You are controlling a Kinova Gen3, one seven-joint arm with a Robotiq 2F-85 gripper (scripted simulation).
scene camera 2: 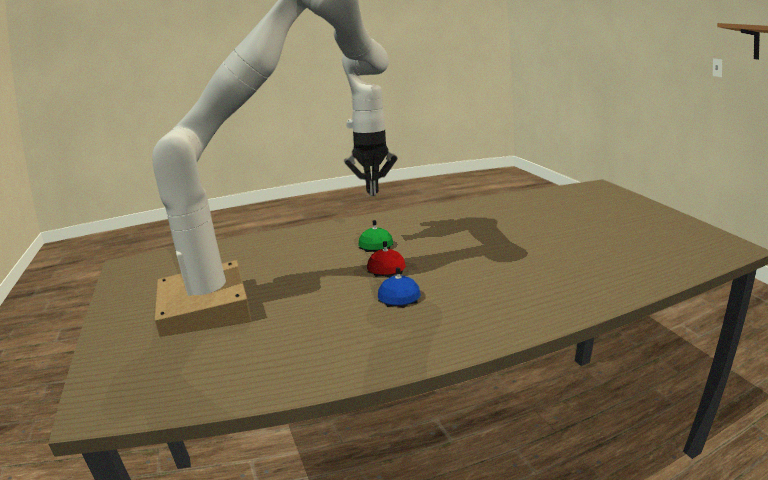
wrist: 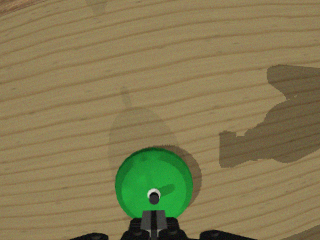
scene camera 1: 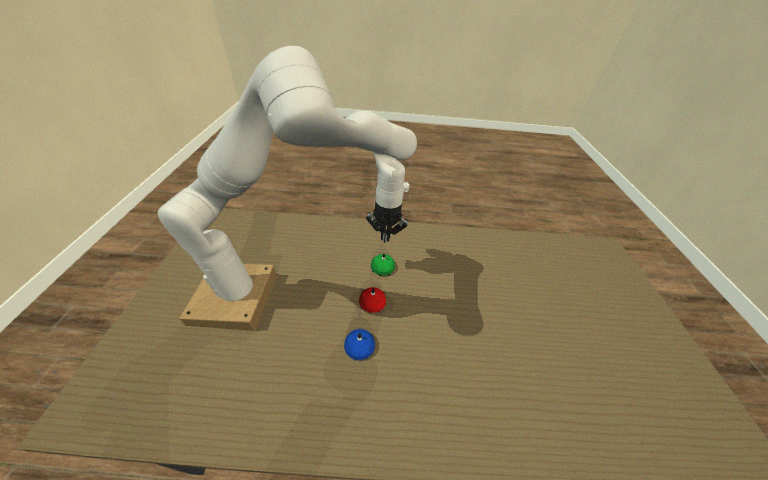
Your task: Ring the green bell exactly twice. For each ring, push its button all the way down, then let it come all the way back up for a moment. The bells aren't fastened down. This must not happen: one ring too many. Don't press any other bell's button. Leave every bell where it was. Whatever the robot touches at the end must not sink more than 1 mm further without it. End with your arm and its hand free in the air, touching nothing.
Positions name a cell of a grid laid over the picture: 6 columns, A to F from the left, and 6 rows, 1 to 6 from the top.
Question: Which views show the blue bell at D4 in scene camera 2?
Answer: Scene camera 2 and scene camera 1 only.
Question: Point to a green bell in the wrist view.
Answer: C5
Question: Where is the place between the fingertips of my gripper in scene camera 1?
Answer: D4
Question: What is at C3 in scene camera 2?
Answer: My gripper.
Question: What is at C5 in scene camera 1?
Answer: A blue bell.
